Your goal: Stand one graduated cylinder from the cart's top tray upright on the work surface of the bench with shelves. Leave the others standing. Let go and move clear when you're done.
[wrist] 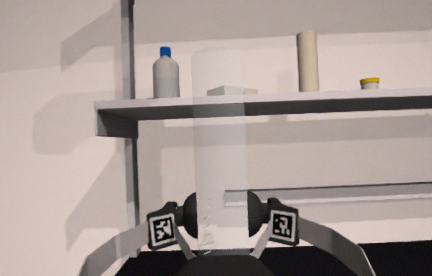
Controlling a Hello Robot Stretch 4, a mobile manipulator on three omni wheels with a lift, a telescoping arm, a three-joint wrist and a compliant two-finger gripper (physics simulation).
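Frame: origin at the robot's base, x right, y ahead, z up, level; centimetres.
Seen in the pictures: hand, its tool point: (pixel 222 210).
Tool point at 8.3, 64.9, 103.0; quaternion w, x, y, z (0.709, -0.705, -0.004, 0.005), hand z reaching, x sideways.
Pixels of each thing's middle, then the offset from my tool point to it, as dx, dy, dz. Level surfaces: height alone.
- dark work surface, height of its surface: dz -29.5
- grey bottle with a blue cap, middle of its body: (pixel 166 78) -15.9, +55.6, +25.1
- tall beige cylinder, middle of its body: (pixel 307 67) +23.5, +50.6, +25.1
- small yellow-lidded jar, middle of its body: (pixel 369 89) +42.6, +55.9, +19.2
A clear, see-through graduated cylinder (pixel 220 150) stands upright between the two dark fingertips, with small marks near its lower end. My gripper (pixel 223 215) is shut on it, one round pad against each side. The bench with shelves shows its shelf board (pixel 280 107) behind the cylinder, and a dark work surface (pixel 400 257) at the bottom of the view. The base of the cylinder is hidden behind the gripper body, so I cannot tell whether it touches anything. The cart and the other cylinders do not show in this view.
On the shelf stand a grey bottle with a blue cap (pixel 166 77), a low pale box (pixel 225 90), a tall beige cylinder (pixel 307 62) and a small yellow-lidded jar (pixel 370 83). A grey upright post (pixel 131 175) is at the left. A pale rail (pixel 340 193) runs below the shelf.
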